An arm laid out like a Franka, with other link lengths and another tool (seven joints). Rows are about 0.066 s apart.
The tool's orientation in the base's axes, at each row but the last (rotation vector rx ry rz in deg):
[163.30 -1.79 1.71]
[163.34 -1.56 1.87]
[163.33 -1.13 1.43]
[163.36 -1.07 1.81]
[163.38 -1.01 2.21]
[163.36 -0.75 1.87]
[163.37 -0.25 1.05]
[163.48 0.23 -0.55]
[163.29 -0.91 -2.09]
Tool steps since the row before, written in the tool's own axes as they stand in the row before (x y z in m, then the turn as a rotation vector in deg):
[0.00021 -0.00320 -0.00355 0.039 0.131 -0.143]
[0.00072 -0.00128 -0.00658 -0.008 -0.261 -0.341]
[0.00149 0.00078 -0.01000 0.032 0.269 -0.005]
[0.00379 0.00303 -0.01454 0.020 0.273 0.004]
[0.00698 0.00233 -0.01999 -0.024 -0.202 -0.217]
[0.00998 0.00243 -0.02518 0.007 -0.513 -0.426]
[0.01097 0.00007 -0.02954 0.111 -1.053 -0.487]
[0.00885 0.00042 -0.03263 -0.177 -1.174 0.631]
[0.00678 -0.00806 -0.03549 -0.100 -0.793 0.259]
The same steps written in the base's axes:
[0.00023 0.00408 0.00249 0.033 -0.085 0.175]
[0.00062 0.00310 0.00595 -0.009 0.348 0.252]
[0.00133 0.00210 0.00983 0.028 -0.257 0.082]
[0.00345 0.00122 0.01488 0.016 -0.263 0.075]
[0.00645 0.00342 0.02001 -0.026 0.256 0.150]
[0.00942 0.00482 0.02505 0.004 0.613 0.262]
[0.01061 0.00837 0.02847 0.110 1.148 0.167]
[0.00905 0.00889 0.03134 -0.185 0.946 -0.937]
[0.00778 0.01781 0.03151 -0.101 0.687 -0.474]

